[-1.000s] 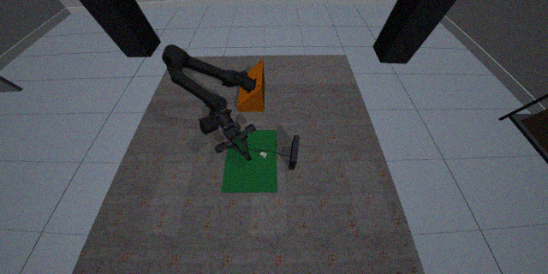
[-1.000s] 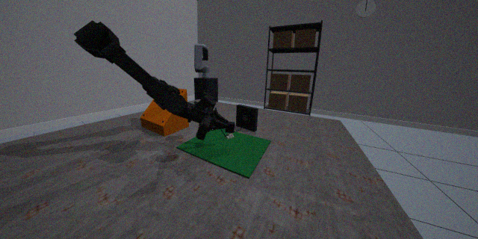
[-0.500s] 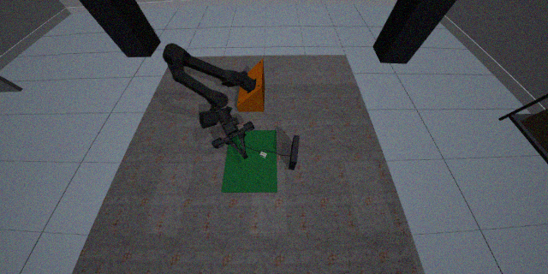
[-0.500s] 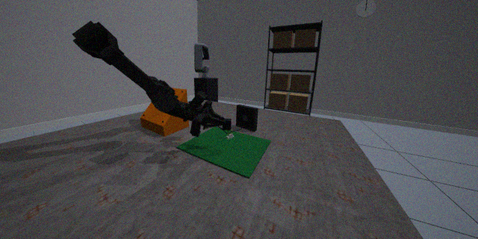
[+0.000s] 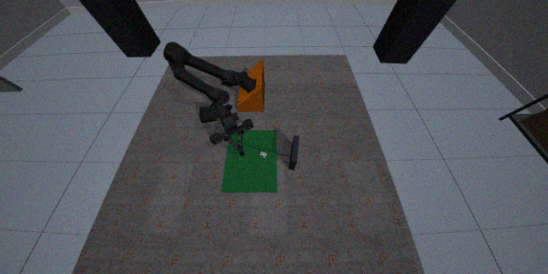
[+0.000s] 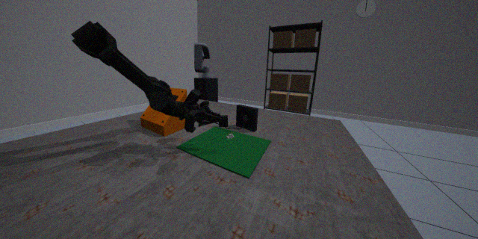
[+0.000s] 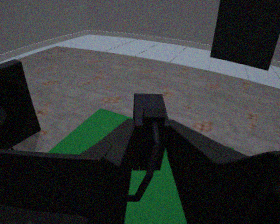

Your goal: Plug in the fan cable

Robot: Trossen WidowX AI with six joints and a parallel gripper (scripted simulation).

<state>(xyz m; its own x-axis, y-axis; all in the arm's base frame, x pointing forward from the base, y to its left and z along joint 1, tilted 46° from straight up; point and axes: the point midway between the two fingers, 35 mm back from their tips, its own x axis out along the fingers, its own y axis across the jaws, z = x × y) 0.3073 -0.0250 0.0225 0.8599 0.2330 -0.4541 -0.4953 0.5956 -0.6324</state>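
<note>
The black plug lies 1 cm below my gripper tip. From my gripper tip the other things lie so: white four-pin header: 2 cm behind, 9 cm to the left, 12 cm below; green board: 3 cm to the left, 14 cm below; black fan: 2 cm behind, 22 cm to the left, 6 cm below.
</note>
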